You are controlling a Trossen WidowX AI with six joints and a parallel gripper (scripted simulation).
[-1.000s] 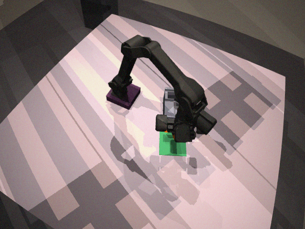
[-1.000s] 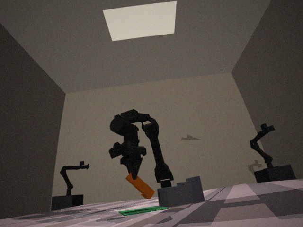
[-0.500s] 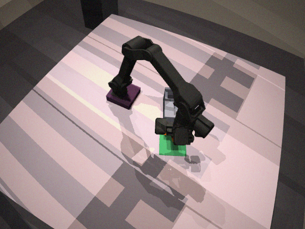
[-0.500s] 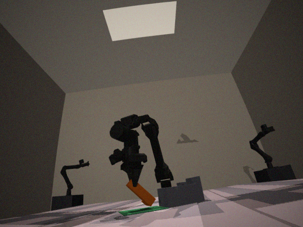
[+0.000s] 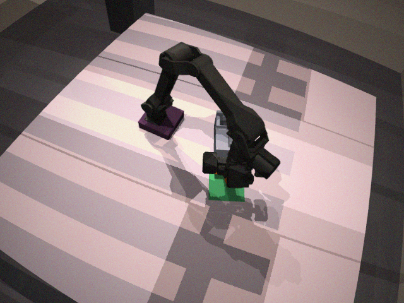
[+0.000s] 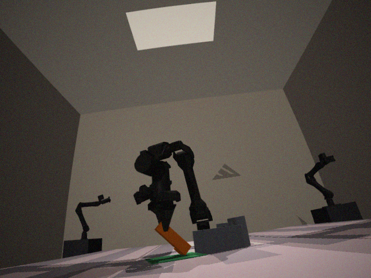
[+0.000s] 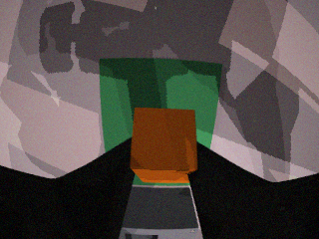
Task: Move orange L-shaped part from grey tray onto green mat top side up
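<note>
Now: the orange L-shaped part 30 mm to the left of my gripper tip, 30 mm below it and 30 mm behind it.
</note>
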